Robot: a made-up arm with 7 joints. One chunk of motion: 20 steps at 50 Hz.
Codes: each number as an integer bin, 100 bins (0 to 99) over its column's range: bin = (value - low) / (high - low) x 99, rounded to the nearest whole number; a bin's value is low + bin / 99 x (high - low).
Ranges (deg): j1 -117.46..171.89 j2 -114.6..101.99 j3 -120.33..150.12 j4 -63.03..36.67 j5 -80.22..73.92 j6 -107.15..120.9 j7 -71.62..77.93
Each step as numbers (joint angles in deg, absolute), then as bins.
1 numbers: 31.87 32.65 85.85 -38.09 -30.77 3.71 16.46
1 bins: 51 67 75 25 32 48 58
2 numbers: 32.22 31.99 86.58 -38.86 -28.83 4.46 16.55
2 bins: 51 67 76 24 33 48 58
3 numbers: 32.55 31.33 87.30 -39.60 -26.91 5.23 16.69
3 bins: 51 67 76 23 34 49 58
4 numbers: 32.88 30.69 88.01 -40.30 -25.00 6.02 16.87
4 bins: 51 66 76 23 35 49 59
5 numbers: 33.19 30.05 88.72 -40.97 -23.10 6.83 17.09
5 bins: 52 66 77 22 37 49 59
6 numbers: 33.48 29.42 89.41 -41.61 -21.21 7.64 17.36
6 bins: 52 66 77 21 38 50 59
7 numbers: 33.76 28.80 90.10 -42.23 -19.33 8.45 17.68
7 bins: 52 66 77 21 39 50 59
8 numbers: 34.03 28.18 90.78 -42.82 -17.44 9.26 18.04
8 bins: 52 65 77 20 40 51 59
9 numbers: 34.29 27.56 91.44 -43.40 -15.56 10.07 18.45
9 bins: 52 65 78 19 42 51 60
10 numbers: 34.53 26.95 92.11 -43.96 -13.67 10.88 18.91
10 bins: 52 65 78 19 43 51 60
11 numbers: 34.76 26.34 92.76 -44.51 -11.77 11.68 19.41
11 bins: 52 64 78 18 44 52 60
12 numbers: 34.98 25.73 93.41 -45.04 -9.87 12.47 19.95
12 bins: 52 64 78 18 45 52 61
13 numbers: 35.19 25.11 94.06 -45.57 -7.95 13.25 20.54
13 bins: 52 64 78 17 46 52 61
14 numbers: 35.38 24.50 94.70 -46.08 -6.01 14.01 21.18
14 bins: 52 64 79 17 48 53 61
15 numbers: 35.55 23.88 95.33 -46.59 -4.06 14.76 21.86
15 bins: 52 63 79 16 49 53 62
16 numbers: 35.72 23.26 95.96 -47.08 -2.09 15.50 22.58
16 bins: 52 63 79 16 50 53 62
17 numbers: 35.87 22.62 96.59 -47.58 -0.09 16.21 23.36
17 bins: 52 63 79 15 51 54 63
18 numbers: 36.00 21.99 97.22 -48.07 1.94 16.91 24.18
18 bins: 53 62 80 15 53 54 63
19 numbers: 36.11 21.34 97.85 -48.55 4.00 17.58 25.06
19 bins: 53 62 80 14 54 54 64
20 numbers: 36.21 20.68 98.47 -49.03 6.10 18.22 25.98
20 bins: 53 62 80 14 55 54 65
